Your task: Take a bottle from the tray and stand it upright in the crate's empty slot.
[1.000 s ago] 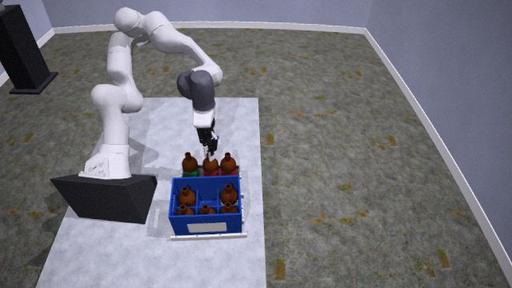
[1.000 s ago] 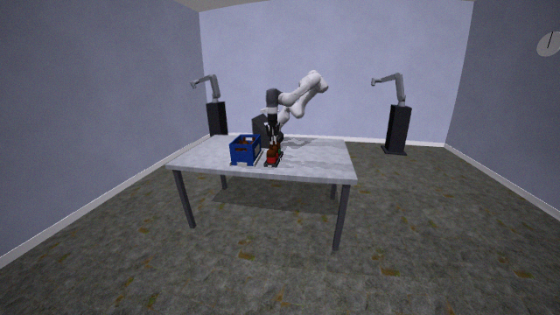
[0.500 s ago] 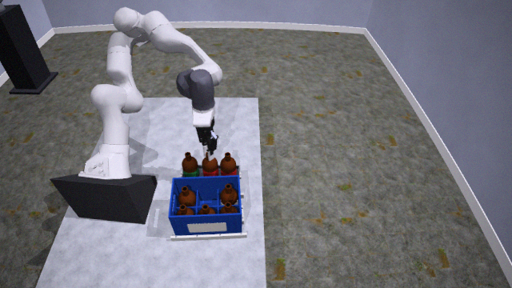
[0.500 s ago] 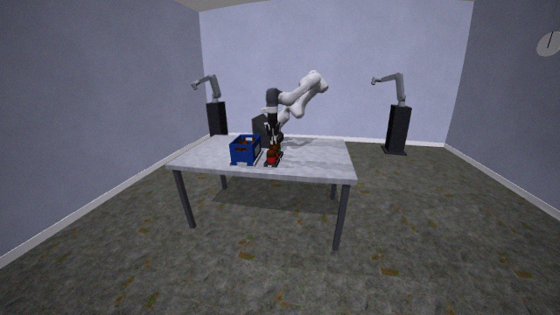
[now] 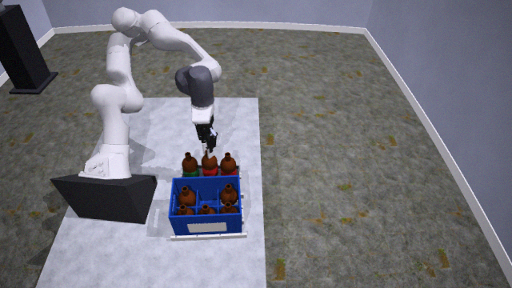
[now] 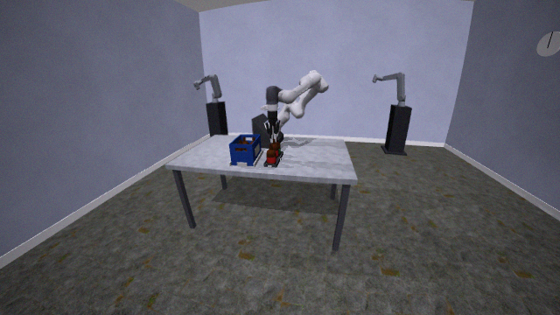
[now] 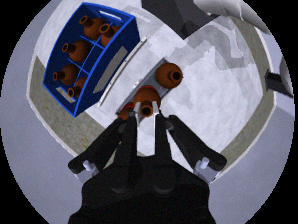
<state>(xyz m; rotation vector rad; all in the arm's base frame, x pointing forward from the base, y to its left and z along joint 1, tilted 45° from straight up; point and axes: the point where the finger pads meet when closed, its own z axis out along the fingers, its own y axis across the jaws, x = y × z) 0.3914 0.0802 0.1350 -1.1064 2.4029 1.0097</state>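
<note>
My hand is 90 mm above the bottle. Also, from my hand: dark tray 180 mm below; then crate 30 mm ahead, 230 mm to the right, 100 mm below.
</note>
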